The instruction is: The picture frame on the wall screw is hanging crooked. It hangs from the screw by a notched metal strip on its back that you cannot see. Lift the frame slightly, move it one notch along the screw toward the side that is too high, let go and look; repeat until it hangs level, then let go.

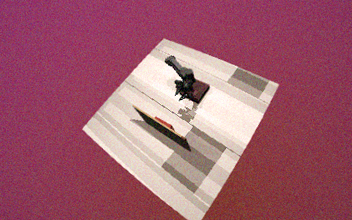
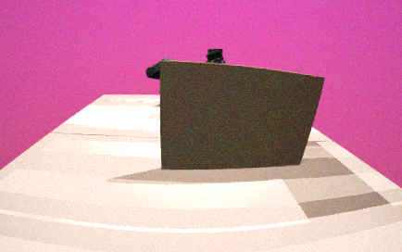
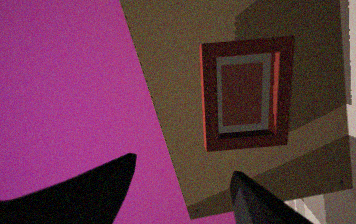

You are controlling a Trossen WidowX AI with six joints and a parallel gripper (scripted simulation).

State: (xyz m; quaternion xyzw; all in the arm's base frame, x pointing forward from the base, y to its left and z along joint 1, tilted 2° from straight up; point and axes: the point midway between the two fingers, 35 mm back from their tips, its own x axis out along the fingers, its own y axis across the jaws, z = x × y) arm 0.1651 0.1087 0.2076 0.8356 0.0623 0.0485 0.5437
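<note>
Now: the picture frame 200 mm ahead of my gripper tip, 50 mm to the left of it and 90 mm below it. The rest, counted from my gripper tip: wall panel 220 mm ahead, 50 mm to the left, 90 mm below.
</note>
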